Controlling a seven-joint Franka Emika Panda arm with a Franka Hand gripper.
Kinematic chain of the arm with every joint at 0, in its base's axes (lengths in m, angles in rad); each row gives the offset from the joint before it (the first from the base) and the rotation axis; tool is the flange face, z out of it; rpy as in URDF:
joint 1: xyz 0 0 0.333 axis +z
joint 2: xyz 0 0 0 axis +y
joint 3: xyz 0 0 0.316 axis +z
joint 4: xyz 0.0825 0 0 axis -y
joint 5: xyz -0.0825 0 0.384 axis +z
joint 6: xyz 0 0 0 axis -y
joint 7: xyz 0.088 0 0 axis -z
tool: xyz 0 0 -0.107 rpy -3.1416 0 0
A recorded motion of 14 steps. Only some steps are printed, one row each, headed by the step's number.
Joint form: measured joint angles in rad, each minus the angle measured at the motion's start. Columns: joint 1, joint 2, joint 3, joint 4, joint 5, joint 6, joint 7.
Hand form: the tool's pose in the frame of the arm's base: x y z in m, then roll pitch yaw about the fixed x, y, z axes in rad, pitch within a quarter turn. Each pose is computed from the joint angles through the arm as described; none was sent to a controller.
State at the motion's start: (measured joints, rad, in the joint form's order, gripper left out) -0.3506 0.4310 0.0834 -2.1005 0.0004 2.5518 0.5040
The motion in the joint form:
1: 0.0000 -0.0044 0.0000 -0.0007 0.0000 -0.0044 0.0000
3: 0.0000 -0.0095 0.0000 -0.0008 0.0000 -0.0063 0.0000
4: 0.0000 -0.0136 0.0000 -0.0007 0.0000 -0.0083 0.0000
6: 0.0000 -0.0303 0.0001 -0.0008 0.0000 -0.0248 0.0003
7: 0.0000 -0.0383 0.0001 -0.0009 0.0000 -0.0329 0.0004
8: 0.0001 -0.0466 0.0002 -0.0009 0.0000 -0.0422 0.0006
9: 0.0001 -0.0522 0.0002 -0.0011 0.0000 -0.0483 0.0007
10: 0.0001 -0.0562 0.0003 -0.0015 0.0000 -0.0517 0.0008
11: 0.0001 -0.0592 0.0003 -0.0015 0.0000 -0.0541 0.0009
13: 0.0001 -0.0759 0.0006 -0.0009 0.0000 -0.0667 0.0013
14: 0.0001 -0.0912 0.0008 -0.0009 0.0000 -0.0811 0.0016
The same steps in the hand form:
1: 0.5639 -0.1547 0.2157 -3.1011 -0.0015 -0.7794
3: 0.5642 -0.1548 0.2185 -3.1000 -0.0044 -0.7793
4: 0.5645 -0.1549 0.2207 -3.0992 -0.0065 -0.7792
6: 0.5645 -0.1550 0.2290 -3.1002 -0.0071 -0.7789
7: 0.5644 -0.1550 0.2328 -3.1009 -0.0072 -0.7787
8: 0.5643 -0.1549 0.2368 -3.1019 -0.0066 -0.7784
9: 0.5641 -0.1548 0.2395 -3.1026 -0.0062 -0.7783
10: 0.5640 -0.1548 0.2414 -3.1028 -0.0065 -0.7782
11: 0.5640 -0.1548 0.2429 -3.1027 -0.0071 -0.7782
13: 0.5644 -0.1548 0.2517 -3.1015 -0.0118 -0.7780
14: 0.5641 -0.1546 0.2593 -3.1020 -0.0131 -0.7777

